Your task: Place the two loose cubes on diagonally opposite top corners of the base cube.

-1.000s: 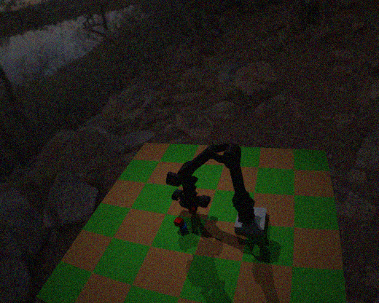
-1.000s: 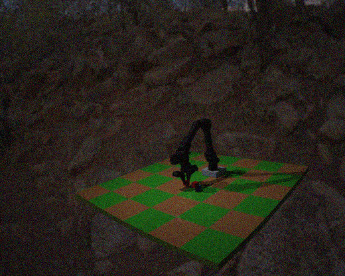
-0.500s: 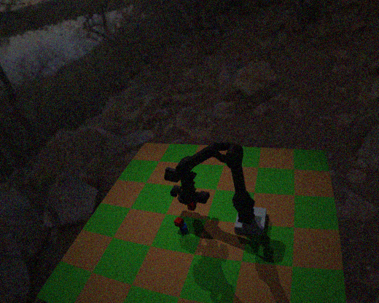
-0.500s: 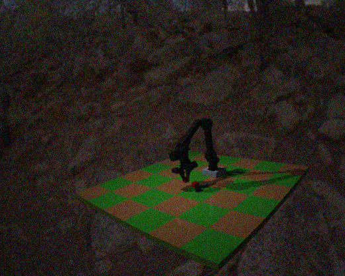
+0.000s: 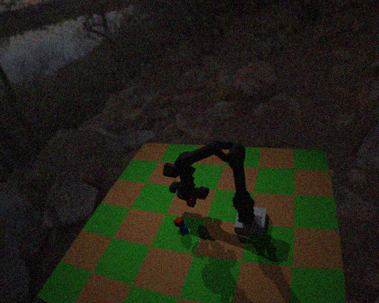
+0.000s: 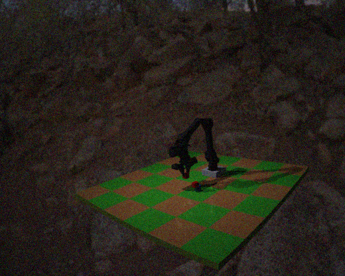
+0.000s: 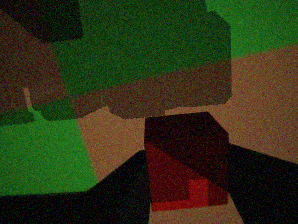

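My gripper tip is 1 cm past the blue base cube, 12 cm to the right of it and 7 cm above it.
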